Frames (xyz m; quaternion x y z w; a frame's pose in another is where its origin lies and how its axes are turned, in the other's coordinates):
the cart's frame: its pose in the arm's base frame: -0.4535 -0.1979 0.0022 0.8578 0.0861 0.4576 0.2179
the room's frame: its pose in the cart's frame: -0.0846 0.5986 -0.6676 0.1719 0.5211 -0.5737 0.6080
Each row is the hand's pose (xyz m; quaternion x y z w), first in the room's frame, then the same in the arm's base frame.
Working: the room's frame: its pose in the arm's base frame: -1.0815 -0.5632 0.5345 0.2711 0.7367 0.5854 0.2027

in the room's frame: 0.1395 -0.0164 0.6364 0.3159 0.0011 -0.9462 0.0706
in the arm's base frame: -0.7996 0.0018 0.3733 -0.6145 0.4937 -0.3829 0.4817
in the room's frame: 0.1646 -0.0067 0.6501 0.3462 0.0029 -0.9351 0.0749
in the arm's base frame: -0.8089 0.0297 0.3800 -0.6001 0.5120 -0.4000 0.4666
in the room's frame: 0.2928 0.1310 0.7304 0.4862 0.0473 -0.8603 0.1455
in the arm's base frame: -0.8359 0.1949 0.4977 -0.5235 0.6347 -0.4346 0.3665
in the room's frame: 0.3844 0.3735 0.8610 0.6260 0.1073 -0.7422 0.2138
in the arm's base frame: -0.7867 0.3921 0.7049 -0.4247 0.7470 -0.4573 0.2290
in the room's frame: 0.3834 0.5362 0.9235 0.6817 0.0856 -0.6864 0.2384
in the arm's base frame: -0.7211 0.4658 0.8485 -0.3529 0.7782 -0.4785 0.2022
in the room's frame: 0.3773 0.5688 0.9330 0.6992 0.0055 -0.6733 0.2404
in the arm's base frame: -0.7052 0.4745 0.8779 -0.2923 0.7701 -0.5093 0.2492
